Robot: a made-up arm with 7 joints. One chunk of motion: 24 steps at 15 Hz.
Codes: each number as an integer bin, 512 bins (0 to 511) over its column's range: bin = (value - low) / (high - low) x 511, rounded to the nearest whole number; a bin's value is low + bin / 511 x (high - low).
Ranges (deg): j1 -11..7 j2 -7..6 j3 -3..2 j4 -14..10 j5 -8..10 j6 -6..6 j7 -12..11
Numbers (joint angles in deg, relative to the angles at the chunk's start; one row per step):
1: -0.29 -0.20 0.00 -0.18 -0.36 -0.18 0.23
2: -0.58 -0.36 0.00 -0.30 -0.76 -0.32 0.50
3: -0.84 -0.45 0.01 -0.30 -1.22 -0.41 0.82
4: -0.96 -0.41 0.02 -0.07 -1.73 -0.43 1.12
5: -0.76 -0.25 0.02 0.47 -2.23 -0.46 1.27
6: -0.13 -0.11 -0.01 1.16 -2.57 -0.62 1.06
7: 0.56 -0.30 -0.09 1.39 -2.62 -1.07 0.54
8: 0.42 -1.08 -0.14 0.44 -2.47 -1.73 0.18
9: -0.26 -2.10 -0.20 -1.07 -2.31 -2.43 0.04
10: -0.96 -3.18 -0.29 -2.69 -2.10 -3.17 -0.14
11: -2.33 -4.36 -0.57 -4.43 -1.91 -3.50 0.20
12: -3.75 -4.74 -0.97 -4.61 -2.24 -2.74 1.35
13: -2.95 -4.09 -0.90 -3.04 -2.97 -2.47 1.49
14: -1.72 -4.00 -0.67 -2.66 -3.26 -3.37 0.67
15: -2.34 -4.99 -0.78 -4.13 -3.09 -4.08 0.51
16: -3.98 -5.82 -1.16 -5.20 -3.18 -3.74 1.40
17: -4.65 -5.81 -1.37 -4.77 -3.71 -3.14 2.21
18: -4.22 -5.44 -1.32 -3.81 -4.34 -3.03 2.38
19: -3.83 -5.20 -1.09 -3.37 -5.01 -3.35 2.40
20: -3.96 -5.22 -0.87 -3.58 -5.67 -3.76 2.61
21: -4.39 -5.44 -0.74 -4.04 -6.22 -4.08 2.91
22: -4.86 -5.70 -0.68 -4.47 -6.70 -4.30 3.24
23: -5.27 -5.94 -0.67 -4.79 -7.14 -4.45 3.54
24: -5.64 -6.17 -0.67 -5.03 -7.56 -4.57 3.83
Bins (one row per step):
1: 304 267 307 294 217 248 272
2: 296 261 307 292 206 242 278
3: 288 257 308 292 192 238 285
4: 285 259 309 297 178 237 291
5: 291 265 309 308 164 236 295
6: 309 271 306 323 154 229 290
7: 328 263 297 328 153 210 279
8: 324 233 292 307 157 182 271
9: 305 193 286 275 162 152 267
10: 285 150 277 241 167 121 263
11: 246 104 248 204 173 106 271
12: 206 89 207 200 164 139 297
13: 229 114 215 233 143 150 300
14: 263 118 238 241 135 112 281
15: 246 79 227 210 139 82 278
16: 199 46 188 187 137 96 298
17: 180 47 167 197 122 122 316
18: 192 61 172 217 104 126 319
19: 204 71 195 226 85 113 320
20: 200 70 218 222 66 95 325
21: 188 61 231 212 51 82 331
22: 174 51 237 203 37 72 339
23: 163 42 238 196 24 66 345
24: 152 33 238 191 12 61 352

